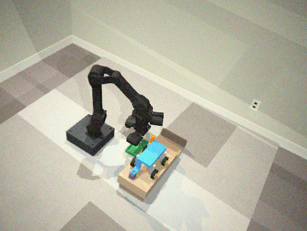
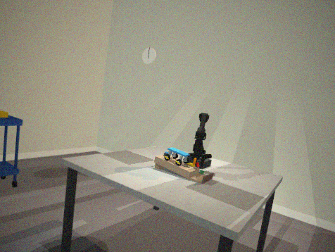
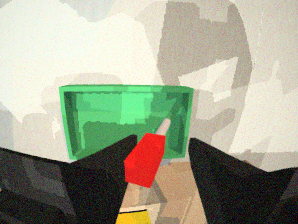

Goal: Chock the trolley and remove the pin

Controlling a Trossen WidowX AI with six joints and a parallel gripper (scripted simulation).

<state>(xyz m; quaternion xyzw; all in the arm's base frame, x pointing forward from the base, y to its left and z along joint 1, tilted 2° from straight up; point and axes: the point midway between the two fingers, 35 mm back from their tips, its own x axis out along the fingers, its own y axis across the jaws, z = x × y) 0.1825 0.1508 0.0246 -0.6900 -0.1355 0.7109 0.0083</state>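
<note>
Right now my gripper tip is right at the red-headed stop pin. Round my gripper tip: ramp (150 mm ahead, 100 mm to the right); raised stop board (150 mm to the left, 110 mm ahead, 20 mm below); yellow chock (80 mm ahead, 30 mm above, 20 mm to the right).
</note>
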